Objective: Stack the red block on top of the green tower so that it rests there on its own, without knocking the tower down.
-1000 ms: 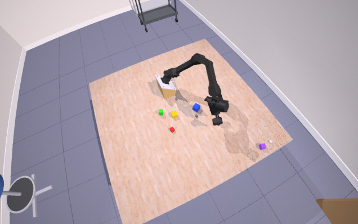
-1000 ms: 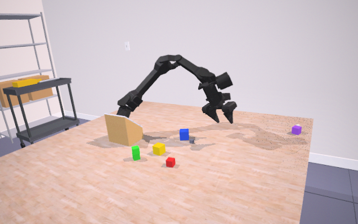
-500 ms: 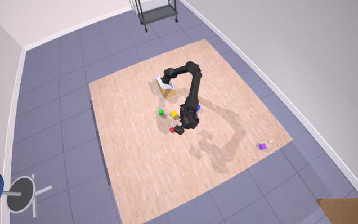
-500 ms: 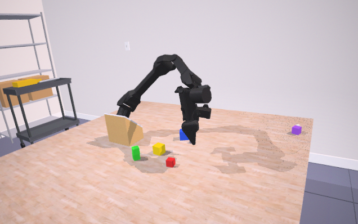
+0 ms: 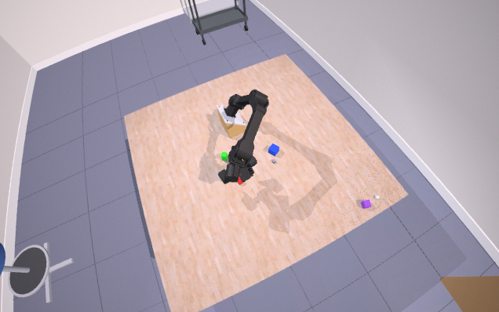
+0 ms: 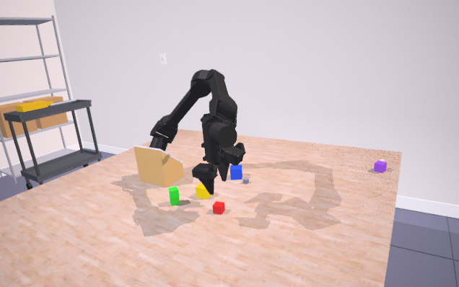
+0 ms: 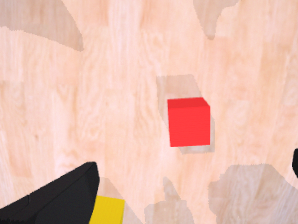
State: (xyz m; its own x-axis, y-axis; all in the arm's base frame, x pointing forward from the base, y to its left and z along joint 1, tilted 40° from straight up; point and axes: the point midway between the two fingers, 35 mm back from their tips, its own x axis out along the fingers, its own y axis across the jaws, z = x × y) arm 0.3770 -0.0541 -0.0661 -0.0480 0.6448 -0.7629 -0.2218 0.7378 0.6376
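Right now the red block is 7 cm below my gripper tip. Also, from my gripper tip: small grey piece 21 cm to the left, 8 cm below, 4 cm behind; then blue block 24 cm to the left, 10 cm behind, 6 cm below; then yellow block 11 cm behind, 6 cm to the left, 6 cm below.
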